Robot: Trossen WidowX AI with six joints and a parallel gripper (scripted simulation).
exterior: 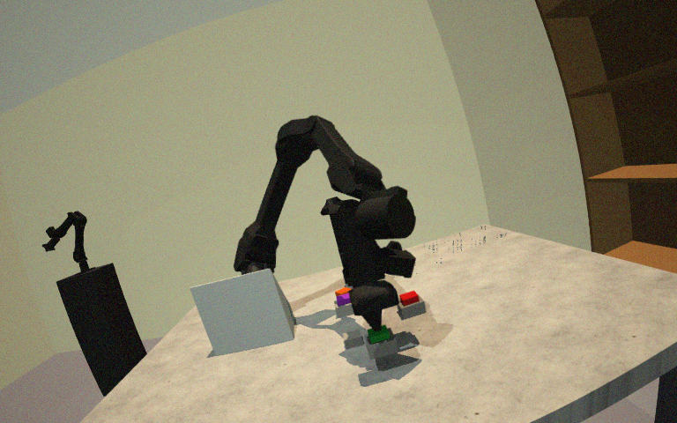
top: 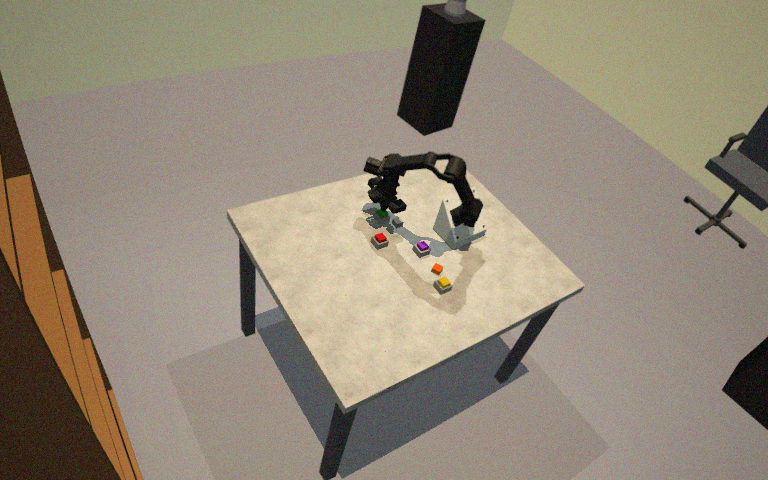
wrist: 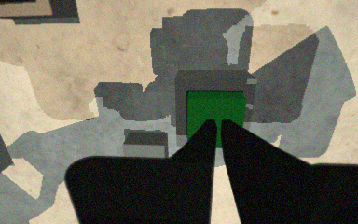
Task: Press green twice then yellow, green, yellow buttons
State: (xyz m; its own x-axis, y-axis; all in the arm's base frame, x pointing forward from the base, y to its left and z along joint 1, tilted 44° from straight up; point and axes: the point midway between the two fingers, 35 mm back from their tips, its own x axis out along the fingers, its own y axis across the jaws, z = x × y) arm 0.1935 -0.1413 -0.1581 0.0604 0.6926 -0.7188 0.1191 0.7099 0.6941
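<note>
The green button is 10 mm below my gripper tip. Also, from my gripper tip: small grey block (60 mm to the left, 40 mm behind, 30 mm below); purple button (220 mm to the left, 20 mm behind, 10 mm below); red button (100 mm to the left, 100 mm ahead, 10 mm below).
</note>
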